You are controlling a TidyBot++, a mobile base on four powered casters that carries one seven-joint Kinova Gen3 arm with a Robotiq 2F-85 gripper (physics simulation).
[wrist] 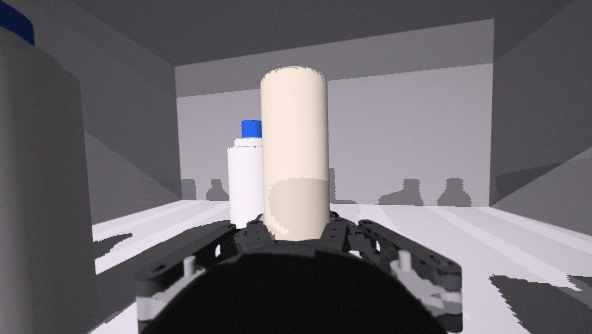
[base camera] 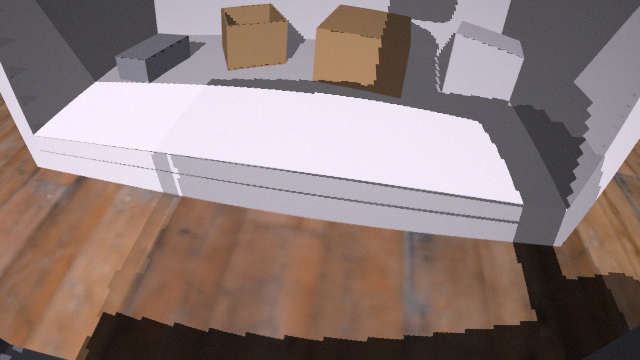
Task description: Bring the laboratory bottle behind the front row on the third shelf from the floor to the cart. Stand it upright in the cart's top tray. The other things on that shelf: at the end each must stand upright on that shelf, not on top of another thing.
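Frame: origin at the arm's base, x ahead, y left, z up, level; metres.
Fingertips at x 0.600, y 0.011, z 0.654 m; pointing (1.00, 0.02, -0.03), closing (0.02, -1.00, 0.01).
Note:
A point is followed by its place in that frame.
My gripper (wrist: pixel 297 217) {x 0.600, y 0.011, z 0.654 m} is shut on a tall cream cylinder (wrist: pixel 295 130) {x 0.538, y 0.009, z 0.733 m}, which stands upright between the fingers in the wrist view. Behind it and a little to the left, a white bottle with a blue cap (wrist: pixel 245 180) {x 0.634, y 0.078, z 0.690 m} stands upright on the shelf, partly hidden by the cylinder. A large grey-looking bottle with a dark blue cap (wrist: pixel 40 175) {x 0.527, y 0.165, z 0.709 m} is close at the left edge, cut off by the frame. The cylinder's lower end is hidden by the gripper. The cart does not show in either view.
The shelf's back wall (wrist: pixel 410 130) {x 0.835, y -0.266, z 0.781 m} and side walls enclose the space around the gripper. In the base camera, a lower shelf (base camera: pixel 300 125) {x 0.507, y 0.004, z -0.320 m} holds an open brown box (base camera: pixel 257 47) {x 0.701, y 0.092, z -0.279 m}, a closed brown box (base camera: pixel 345 57) {x 0.633, y -0.060, z -0.265 m}, a grey block (base camera: pixel 132 67) {x 0.655, y 0.331, z -0.290 m} and a white box (base camera: pixel 482 65) {x 0.599, y -0.284, z -0.230 m}.

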